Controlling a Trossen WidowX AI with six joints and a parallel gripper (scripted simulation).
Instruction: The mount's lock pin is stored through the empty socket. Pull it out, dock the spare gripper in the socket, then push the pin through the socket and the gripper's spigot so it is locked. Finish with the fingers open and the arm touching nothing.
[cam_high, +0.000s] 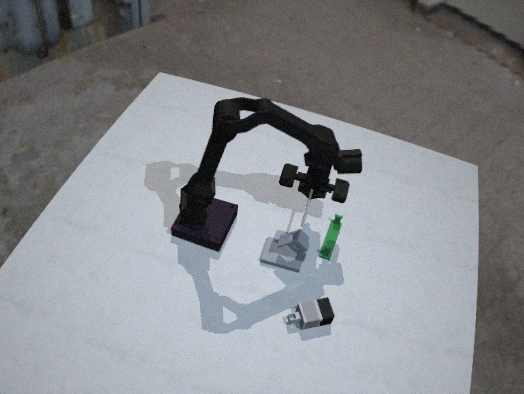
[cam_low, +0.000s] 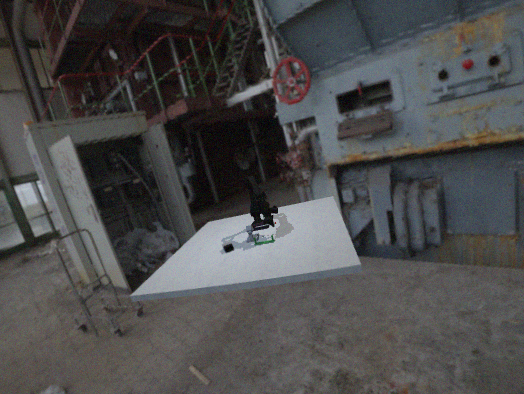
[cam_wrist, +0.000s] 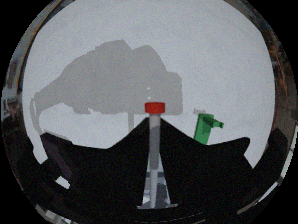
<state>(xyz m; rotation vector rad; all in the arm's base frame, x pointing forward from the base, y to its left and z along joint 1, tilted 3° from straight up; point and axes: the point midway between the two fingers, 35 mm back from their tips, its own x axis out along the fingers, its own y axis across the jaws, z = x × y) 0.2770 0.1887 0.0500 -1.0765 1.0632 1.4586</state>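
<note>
Right now my gripper tip is 100 mm short of the green block, 60 mm to the left of it and 40 mm above it. The rest, counted from my gripper tip: grey mount 10 mm ahead, 170 mm to the right, 10 mm below; then spare gripper 120 mm ahead, 330 mm to the right, 50 mm below.
</note>
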